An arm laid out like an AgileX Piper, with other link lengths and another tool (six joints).
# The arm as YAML. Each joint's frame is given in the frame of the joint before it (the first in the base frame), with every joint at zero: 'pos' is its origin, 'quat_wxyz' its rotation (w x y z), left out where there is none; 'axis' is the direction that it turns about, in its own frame. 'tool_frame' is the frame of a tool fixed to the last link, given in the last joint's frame.
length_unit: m
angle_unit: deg
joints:
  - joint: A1
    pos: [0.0, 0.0, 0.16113]
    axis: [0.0, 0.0, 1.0]
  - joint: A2
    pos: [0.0, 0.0, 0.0]
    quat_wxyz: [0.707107, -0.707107, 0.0, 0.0]
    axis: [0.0, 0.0, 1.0]
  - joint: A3
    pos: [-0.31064, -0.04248, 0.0]
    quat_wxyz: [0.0, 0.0, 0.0, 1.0]
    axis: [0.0, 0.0, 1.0]
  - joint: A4
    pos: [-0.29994, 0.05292, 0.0]
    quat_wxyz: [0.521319, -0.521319, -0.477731, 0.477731]
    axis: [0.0, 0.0, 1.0]
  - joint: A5
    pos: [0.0, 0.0, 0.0]
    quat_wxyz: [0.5, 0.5, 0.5, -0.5]
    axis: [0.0, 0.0, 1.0]
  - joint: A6
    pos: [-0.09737, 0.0, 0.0]
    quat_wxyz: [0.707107, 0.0, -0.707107, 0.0]
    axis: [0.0, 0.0, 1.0]
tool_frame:
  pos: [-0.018, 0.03, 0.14]
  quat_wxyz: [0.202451, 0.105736, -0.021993, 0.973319]
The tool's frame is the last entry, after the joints.
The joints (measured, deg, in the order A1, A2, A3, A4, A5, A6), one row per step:
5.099 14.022 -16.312 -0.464 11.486 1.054
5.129 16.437 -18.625 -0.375 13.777 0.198
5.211 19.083 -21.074 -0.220 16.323 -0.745
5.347 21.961 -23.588 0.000 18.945 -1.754
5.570 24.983 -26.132 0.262 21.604 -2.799
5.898 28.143 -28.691 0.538 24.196 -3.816
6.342 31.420 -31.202 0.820 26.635 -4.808
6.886 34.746 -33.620 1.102 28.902 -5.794
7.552 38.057 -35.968 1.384 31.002 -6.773
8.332 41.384 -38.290 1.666 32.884 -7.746
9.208 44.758 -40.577 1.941 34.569 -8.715
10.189 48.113 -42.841 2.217 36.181 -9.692
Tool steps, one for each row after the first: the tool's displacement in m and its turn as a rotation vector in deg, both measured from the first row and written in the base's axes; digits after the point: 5 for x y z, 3 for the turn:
0.00556 0.00104 0.00189 -0.972 2.317 0.105
0.01184 0.00251 0.00271 -1.997 4.979 0.326
0.01889 0.00446 0.00247 -3.047 7.878 0.677
0.02642 0.00706 0.00132 -4.114 10.921 1.195
0.03443 0.01039 -0.00049 -5.161 14.012 1.881
0.04295 0.01455 -0.00316 -6.204 17.102 2.740
0.05173 0.01948 -0.00674 -7.267 20.145 3.751
0.06055 0.02532 -0.01075 -8.352 23.056 4.926
0.06959 0.03210 -0.01478 -9.459 25.769 6.246
0.07892 0.03979 -0.01924 -10.602 28.343 7.688
0.08811 0.04846 -0.02417 -11.797 30.818 9.268

